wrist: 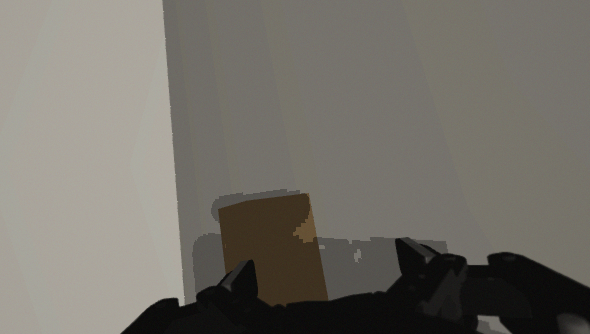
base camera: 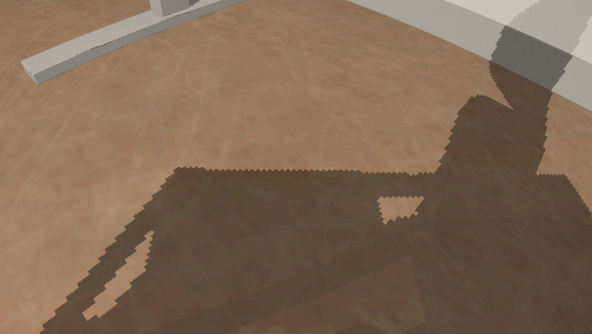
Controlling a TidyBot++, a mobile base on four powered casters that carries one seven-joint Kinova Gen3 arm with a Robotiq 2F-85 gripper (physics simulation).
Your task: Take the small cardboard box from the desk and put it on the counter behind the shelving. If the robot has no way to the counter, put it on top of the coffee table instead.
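Places are measured from the arm's base along level axes (x ahead, y left, z up), in millimetres.
Pixels of known places: gripper, fingertip midpoint: (wrist: 325,265).
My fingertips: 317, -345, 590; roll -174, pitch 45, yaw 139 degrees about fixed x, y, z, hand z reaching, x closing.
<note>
For each thing: its top centre in the pictures, then the offset to it from my fingertips, as dx, dy, dz. "spot": a spot on its surface instead. Level surfaces: height alone.
- small cardboard box, top centre: (wrist: 238,265) +50, -44, +23
- grey desk top, surface height: dz -37
- pale floor-level foot, surface spot: (base camera: 130,35) spot: +486, +649, -968
- brown floor, surface height: dz -987
The small cardboard box (wrist: 270,240) stands on the grey desk top (wrist: 360,125), low and left of centre in the wrist view, mostly in the gripper's shadow. Its lower end is hidden behind the gripper's body. My gripper (wrist: 325,265) is open, with nothing held between the fingers. The left fingertip overlaps the box's lower left part in the view, and the right fingertip is well to the right of the box. How far the fingertips are above or before the box I cannot tell. The counter, the shelving and the coffee table cannot be made out.
In the base camera view, a pale floor-level foot (base camera: 130,35) with an upright lies at the upper left on the brown floor (base camera: 280,100). A pale wall with a grey base strip (base camera: 450,40) runs along the upper right. The robot's shadow covers the lower part. A pale surface (wrist: 90,150) borders the desk's left edge.
</note>
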